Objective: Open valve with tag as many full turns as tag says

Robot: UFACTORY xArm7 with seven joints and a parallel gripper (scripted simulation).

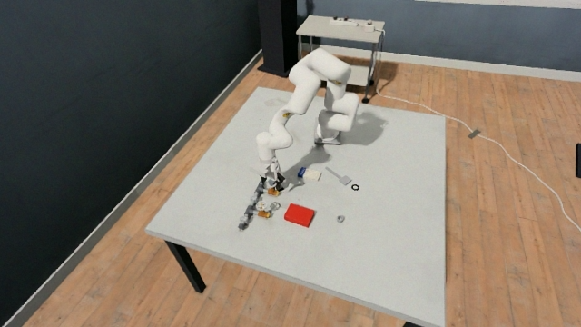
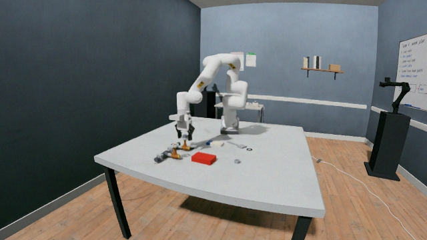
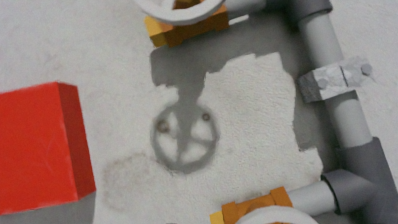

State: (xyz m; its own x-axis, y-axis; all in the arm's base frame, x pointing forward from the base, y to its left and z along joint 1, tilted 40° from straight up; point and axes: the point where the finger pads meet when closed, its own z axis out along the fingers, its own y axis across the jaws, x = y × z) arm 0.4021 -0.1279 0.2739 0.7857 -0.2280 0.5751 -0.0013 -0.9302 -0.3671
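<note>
Right now my hand is 4 cm past the black tag, 1 cm to the left of it and 9 cm above it. Round my hand: red block (4 cm ahead, 18 cm to the left, 7 cm below); grey nut (4 cm behind, 35 cm to the left, 8 cm below); blue box (21 cm behind, 9 cm to the left, 8 cm below).
</note>
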